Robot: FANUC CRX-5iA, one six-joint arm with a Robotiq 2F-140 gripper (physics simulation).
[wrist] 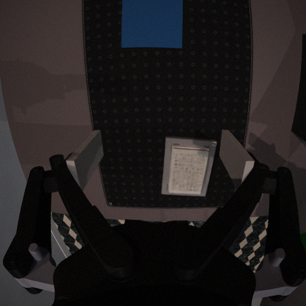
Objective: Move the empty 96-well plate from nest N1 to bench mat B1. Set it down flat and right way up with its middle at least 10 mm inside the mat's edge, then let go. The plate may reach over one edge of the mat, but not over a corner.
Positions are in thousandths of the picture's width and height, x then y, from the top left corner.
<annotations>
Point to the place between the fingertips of my gripper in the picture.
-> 525,466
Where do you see a 96-well plate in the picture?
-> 616,534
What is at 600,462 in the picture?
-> A grey nest.
</annotations>
